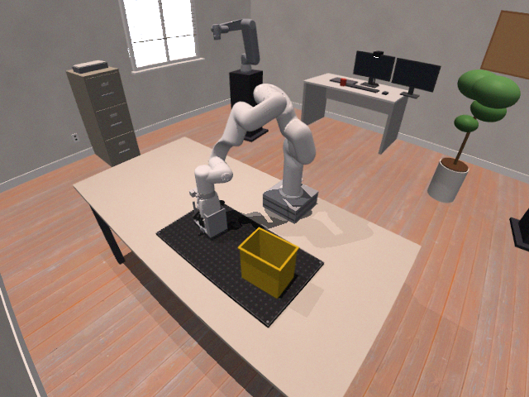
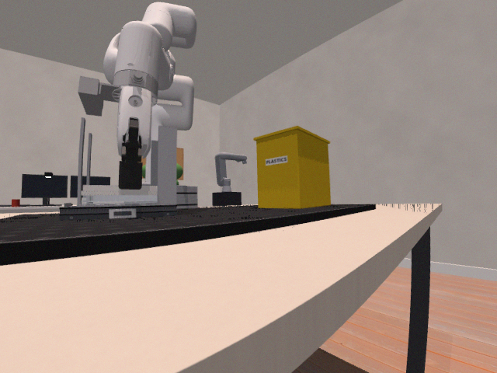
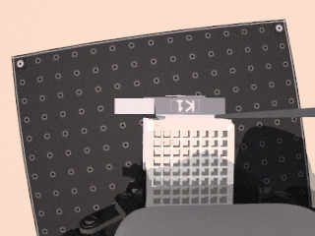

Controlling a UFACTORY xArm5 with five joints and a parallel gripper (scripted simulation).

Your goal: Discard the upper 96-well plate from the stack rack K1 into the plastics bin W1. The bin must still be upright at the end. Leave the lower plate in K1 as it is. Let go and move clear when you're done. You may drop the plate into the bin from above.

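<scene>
The 96-well plate lies 1 cm below my hand. Round my hand: yellow plastics bin: 38 cm to the left, 10 cm ahead, 4 cm above.
</scene>
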